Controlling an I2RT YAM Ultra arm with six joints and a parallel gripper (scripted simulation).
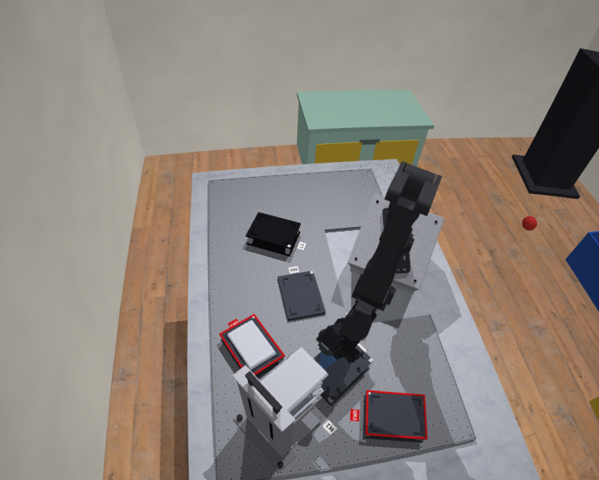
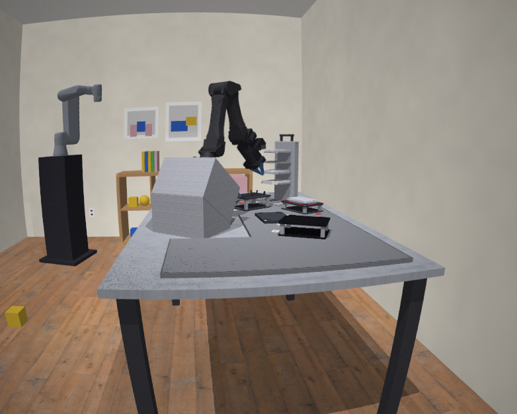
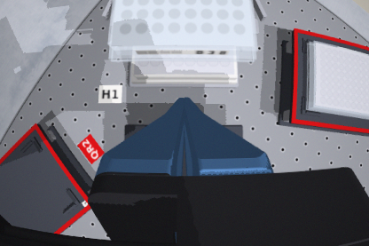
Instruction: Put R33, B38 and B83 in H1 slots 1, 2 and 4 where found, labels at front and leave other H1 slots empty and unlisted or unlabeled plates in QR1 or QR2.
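My gripper is now 10 cm above the regrip nest RG, 6 cm to the left of it and 6 cm past it. Also, from my hand: H1 deck label: 16 cm below, 10 cm to the left, 4 cm behind; white 96-well plate: 7 cm to the left, 6 cm ahead, 5 cm below; plate hotel H1: 13 cm to the left, 12 cm ahead.
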